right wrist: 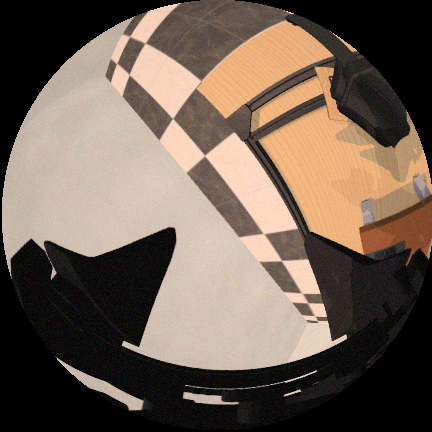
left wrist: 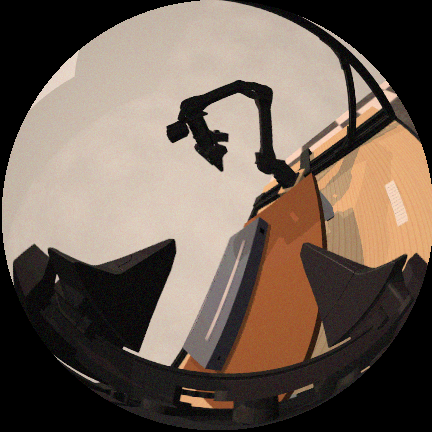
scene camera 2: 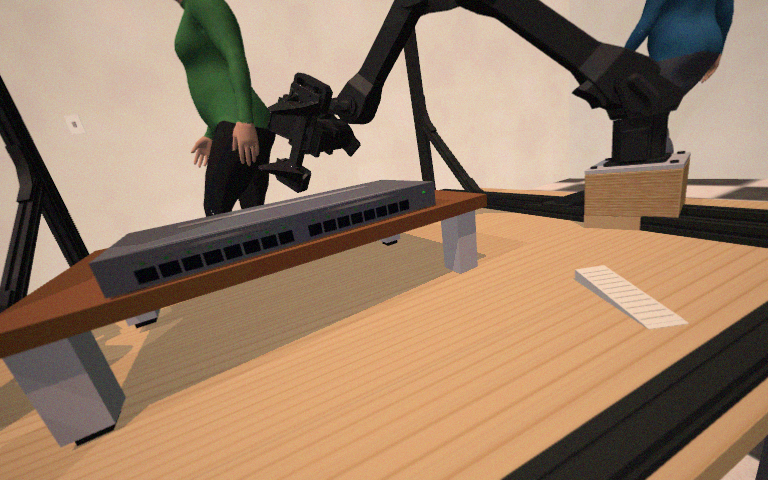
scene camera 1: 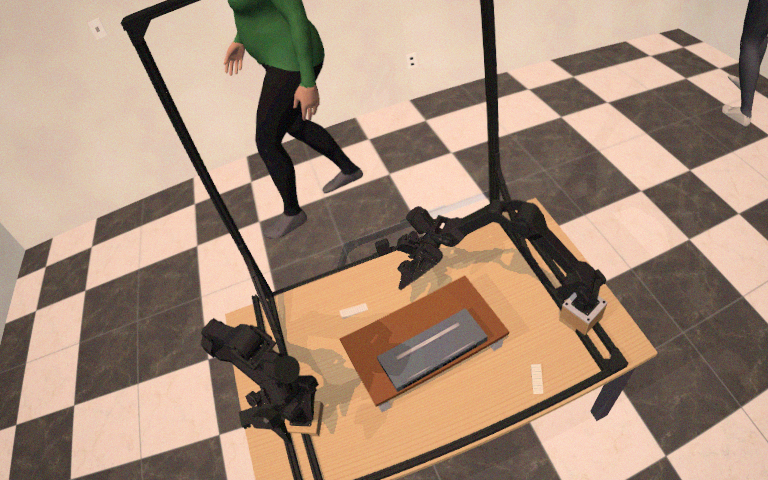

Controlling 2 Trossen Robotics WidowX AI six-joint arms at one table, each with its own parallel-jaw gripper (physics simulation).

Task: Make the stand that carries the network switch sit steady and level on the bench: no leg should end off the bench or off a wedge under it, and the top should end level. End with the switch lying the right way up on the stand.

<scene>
My left gripper [scene camera 2: 264, 141] is open and holds nothing. Also in view: a stand [scene camera 2: 59, 365]. My right gripper [scene camera 1: 300, 431] is open, with nothing in its grasp. A grey network switch [scene camera 2: 140, 259] rests on the stand.
The grey network switch shows as well in the left wrist view [left wrist: 212, 334] and in scene camera 1 [scene camera 1: 423, 354]. My left gripper also shows in the left wrist view [left wrist: 241, 248] and in scene camera 1 [scene camera 1: 406, 284]. My right gripper shows as well in the right wrist view [right wrist: 244, 237] and in the left wrist view [left wrist: 216, 167].
</scene>
